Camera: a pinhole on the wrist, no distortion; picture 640 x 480 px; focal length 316.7 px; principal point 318.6 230.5 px. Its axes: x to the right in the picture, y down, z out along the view. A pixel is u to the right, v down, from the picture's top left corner.
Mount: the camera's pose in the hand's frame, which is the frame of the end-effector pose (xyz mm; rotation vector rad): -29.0 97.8 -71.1 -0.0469 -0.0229 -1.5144
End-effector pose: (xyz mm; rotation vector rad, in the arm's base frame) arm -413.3 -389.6 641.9 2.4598 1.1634 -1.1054
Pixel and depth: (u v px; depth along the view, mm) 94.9 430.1 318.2
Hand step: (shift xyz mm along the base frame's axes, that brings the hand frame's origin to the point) 194.6 -246.4 -321.4
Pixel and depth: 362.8 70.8 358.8
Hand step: -201.9 -289.2 -69.1
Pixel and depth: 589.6 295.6 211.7
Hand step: -120.9 -5.3 -113.8
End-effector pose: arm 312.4 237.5 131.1 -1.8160 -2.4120 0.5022
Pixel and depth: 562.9 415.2 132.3
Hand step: -27.2 40.7 -69.8
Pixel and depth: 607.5 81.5 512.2
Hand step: -380.7 -408.5 -298.1
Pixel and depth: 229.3 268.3 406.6
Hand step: 124.2 5.3 -384.2
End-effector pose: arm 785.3 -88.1 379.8 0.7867 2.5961 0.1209
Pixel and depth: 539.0 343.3 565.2
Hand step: -70.2 -124.3 -587.0
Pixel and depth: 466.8 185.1 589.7
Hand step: 210.9 -199.4 -480.1
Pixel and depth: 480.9 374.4 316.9
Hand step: -12.6 25.7 -282.9
